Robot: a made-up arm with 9 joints. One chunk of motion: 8 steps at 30 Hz.
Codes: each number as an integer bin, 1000 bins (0 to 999) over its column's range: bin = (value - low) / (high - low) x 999, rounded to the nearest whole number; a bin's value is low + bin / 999 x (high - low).
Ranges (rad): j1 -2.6..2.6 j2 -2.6..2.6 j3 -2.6..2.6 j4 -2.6..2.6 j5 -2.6..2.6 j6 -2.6..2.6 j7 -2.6..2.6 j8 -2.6..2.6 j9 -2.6..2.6
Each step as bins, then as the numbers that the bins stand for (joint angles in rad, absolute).
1 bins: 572 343 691 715 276 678 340 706 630
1 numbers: 0.3774 -0.8146 0.9968 1.1217 -1.1634 0.9291 -0.8302 1.0749 0.6793
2 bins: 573 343 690 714 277 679 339 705 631
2 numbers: 0.3826 -0.8146 0.9916 1.1165 -1.1582 0.9343 -0.8354 1.0697 0.6845
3 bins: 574 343 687 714 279 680 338 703 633
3 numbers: 0.3878 -0.8146 0.9760 1.1165 -1.1477 0.9395 -0.8406 1.0593 0.6949
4 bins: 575 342 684 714 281 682 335 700 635
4 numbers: 0.3930 -0.8198 0.9604 1.1165 -1.1373 0.9499 -0.8563 1.0436 0.7053
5 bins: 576 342 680 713 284 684 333 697 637
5 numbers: 0.3982 -0.8198 0.9395 1.1113 -1.1217 0.9604 -0.8667 1.0280 0.7157
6 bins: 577 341 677 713 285 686 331 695 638
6 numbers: 0.4034 -0.8250 0.9239 1.1113 -1.1165 0.9708 -0.8771 1.0176 0.7209
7 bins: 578 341 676 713 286 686 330 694 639
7 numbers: 0.4086 -0.8250 0.9187 1.1113 -1.1113 0.9708 -0.8823 1.0124 0.7261
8 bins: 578 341 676 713 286 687 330 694 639
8 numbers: 0.4086 -0.8250 0.9187 1.1113 -1.1113 0.9760 -0.8823 1.0124 0.7261
